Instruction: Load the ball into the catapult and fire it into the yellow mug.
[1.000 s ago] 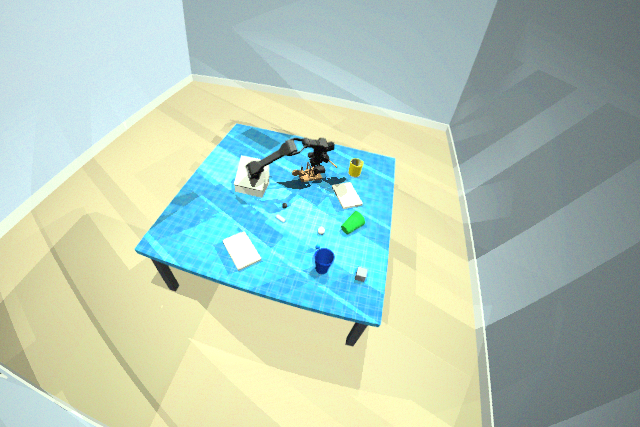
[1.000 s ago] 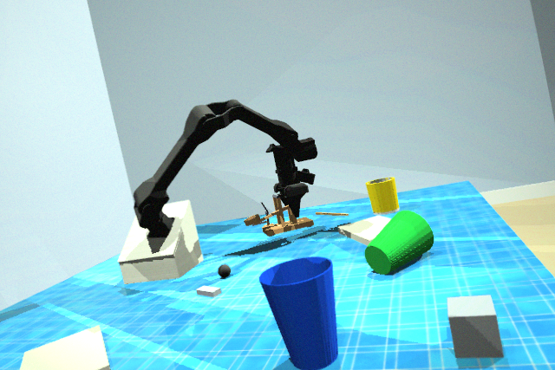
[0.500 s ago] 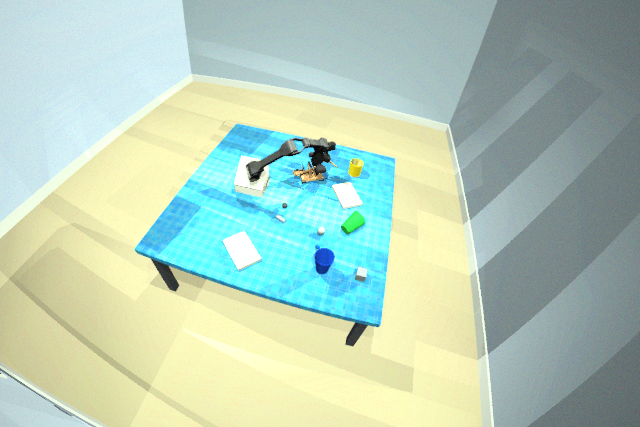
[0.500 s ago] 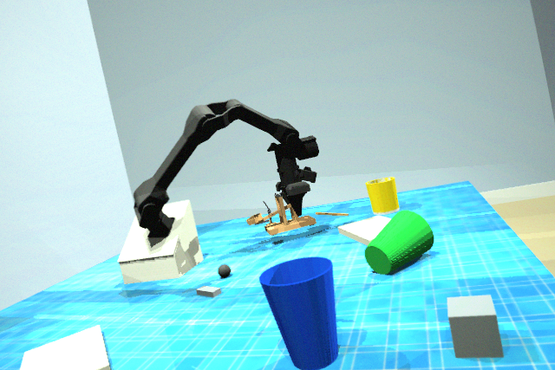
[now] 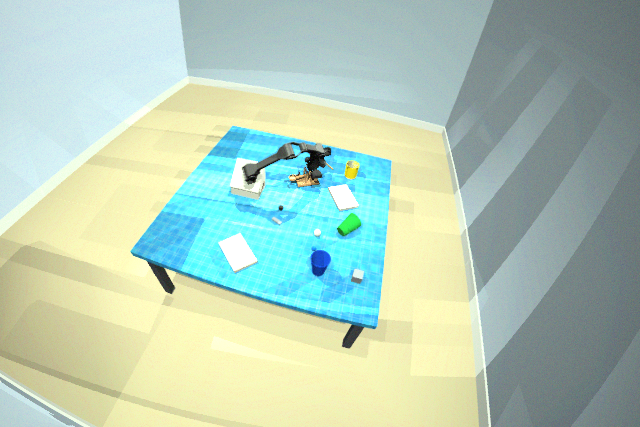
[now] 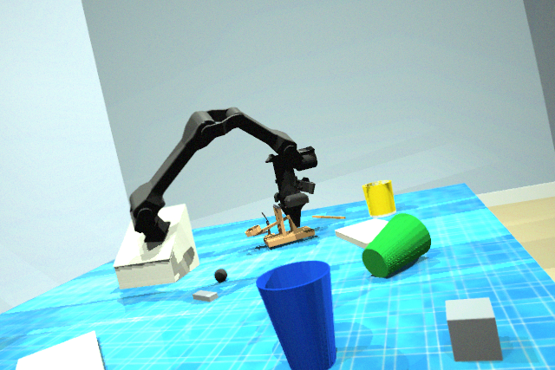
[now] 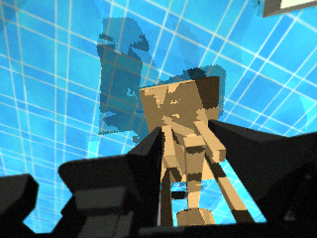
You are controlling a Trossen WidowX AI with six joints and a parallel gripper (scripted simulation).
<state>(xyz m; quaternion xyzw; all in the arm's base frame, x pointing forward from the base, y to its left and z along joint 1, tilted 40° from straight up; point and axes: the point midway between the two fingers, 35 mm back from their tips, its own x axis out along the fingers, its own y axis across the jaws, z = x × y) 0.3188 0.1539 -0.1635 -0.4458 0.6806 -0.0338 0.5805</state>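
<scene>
Right now the black ball is 30 cm to the right of my gripper tip, 9 cm behind it and 2 cm below it. Also, from my gripper tip: yellow mug (23 cm ahead, 17 cm to the left, 1 cm below); then thin wooden stick (23 cm to the left, 4 cm below, 3 cm ahead); then wooden catapult (6 cm behind, 3 cm to the right, 2 cm above).
</scene>
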